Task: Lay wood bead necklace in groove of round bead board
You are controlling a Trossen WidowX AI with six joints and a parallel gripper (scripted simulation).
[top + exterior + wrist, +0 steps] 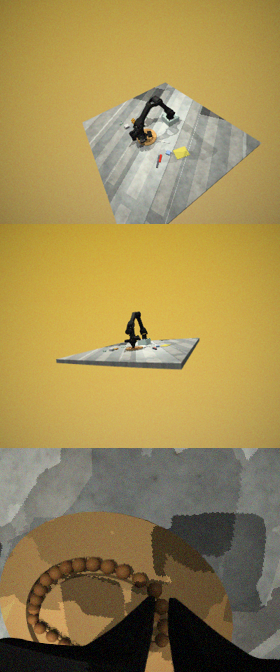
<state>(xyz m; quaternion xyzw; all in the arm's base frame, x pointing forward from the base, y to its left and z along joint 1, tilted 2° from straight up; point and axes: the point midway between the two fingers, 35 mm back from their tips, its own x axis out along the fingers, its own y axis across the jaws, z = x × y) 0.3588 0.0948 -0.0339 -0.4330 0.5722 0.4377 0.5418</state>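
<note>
Right now my gripper tip is 50 mm past the round bead board, 40 mm to the left of it and 10 mm above it. Also, from my gripper tip: thin grey stick 180 mm behind, 90 mm to the left, 20 mm below; red-handled tool 230 mm to the left, 50 mm behind, 10 mm below; small blue block 210 mm to the left, 160 mm behind, 10 mm below.
</note>
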